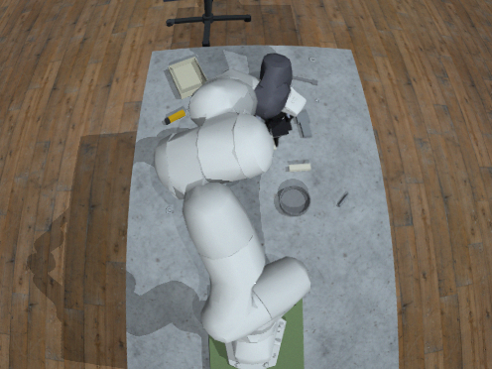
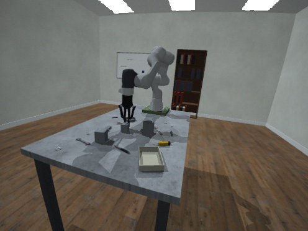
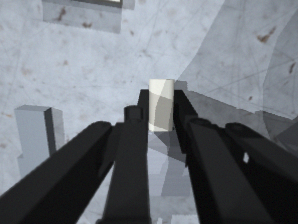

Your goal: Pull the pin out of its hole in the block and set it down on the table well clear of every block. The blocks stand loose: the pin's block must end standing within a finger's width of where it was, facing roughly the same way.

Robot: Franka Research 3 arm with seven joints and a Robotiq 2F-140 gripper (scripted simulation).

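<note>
The grey block lies 40 mm ahead of my hand, 10 mm to the left of it and 20 mm below it. From my hand the other things lie so: cream piece: 80 mm behind, 90 mm to the right, 40 mm below; wrench: 310 mm ahead, 130 mm to the right, 50 mm below; grey cup: 200 mm behind, 70 mm to the right, 40 mm below.
</note>
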